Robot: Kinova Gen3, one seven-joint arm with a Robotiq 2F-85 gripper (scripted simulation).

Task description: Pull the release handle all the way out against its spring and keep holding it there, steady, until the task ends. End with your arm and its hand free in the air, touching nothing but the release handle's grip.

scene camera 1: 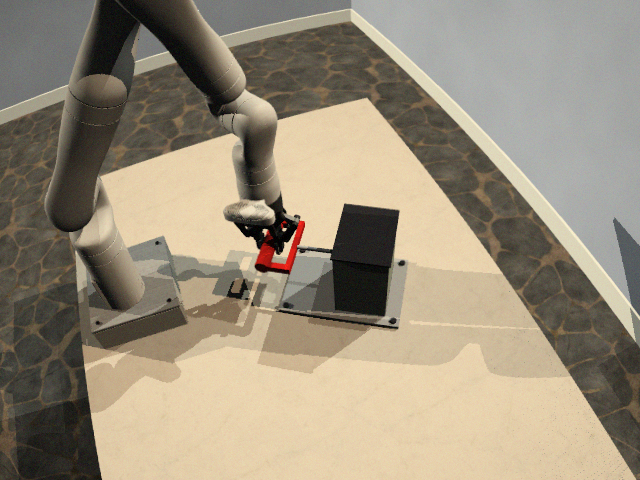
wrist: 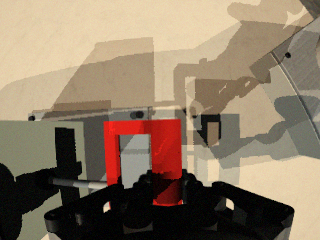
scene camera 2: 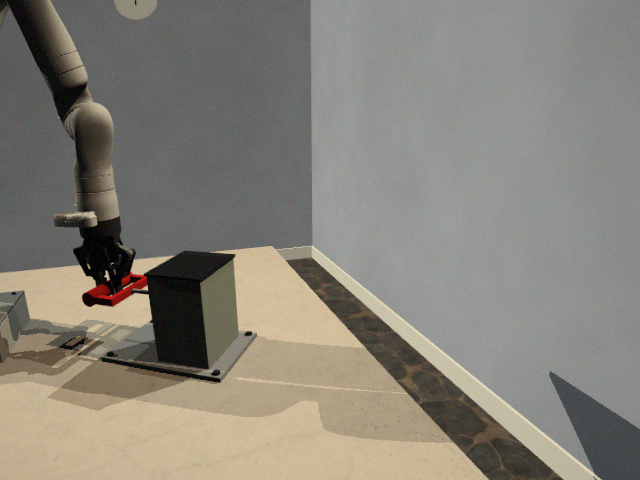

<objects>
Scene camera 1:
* my gripper: 271, 250
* black box: 363, 253
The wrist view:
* my gripper: 167, 178
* black box: 43, 149
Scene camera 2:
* my gripper: 111, 298
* black box: 192, 296
</objects>
